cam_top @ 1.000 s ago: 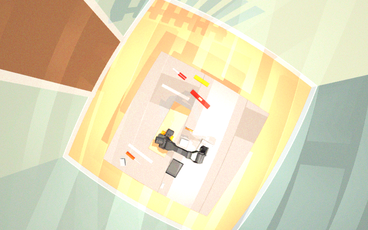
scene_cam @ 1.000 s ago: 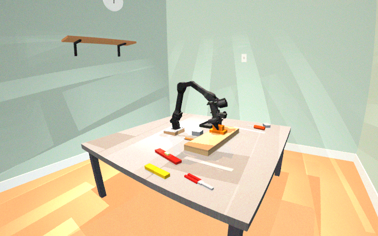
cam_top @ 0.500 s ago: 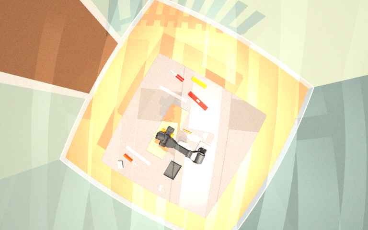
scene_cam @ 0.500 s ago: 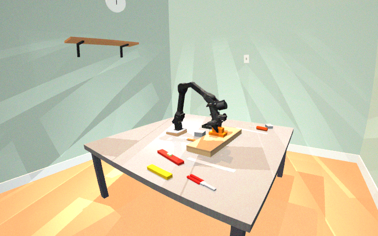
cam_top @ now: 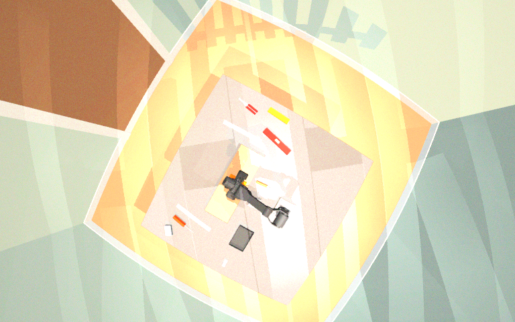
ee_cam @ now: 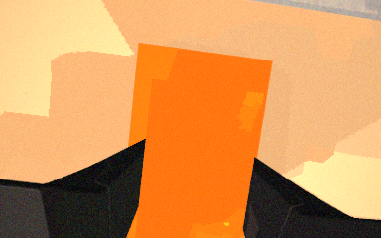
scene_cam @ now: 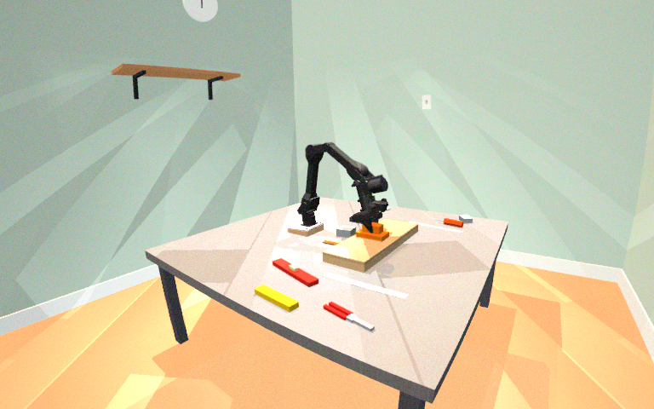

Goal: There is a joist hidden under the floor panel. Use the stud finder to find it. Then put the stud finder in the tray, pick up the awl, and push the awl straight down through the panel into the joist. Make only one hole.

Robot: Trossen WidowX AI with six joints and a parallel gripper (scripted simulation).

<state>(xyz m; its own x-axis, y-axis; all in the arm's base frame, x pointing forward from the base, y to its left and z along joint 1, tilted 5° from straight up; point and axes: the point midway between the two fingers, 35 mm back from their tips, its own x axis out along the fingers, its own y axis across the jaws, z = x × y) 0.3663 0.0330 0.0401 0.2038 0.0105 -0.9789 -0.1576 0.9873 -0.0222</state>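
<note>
Right now my gripper tip is 300 mm to the right of the dark grey tray, 280 mm past it and 50 mm above it. The rest, counted from my gripper tip: grey block 190 mm behind, 50 mm below, 30 mm to the left; awl 180 mm behind, 100 mm to the right, 60 mm below; stud finder 20 mm behind, 20 mm above.
</note>
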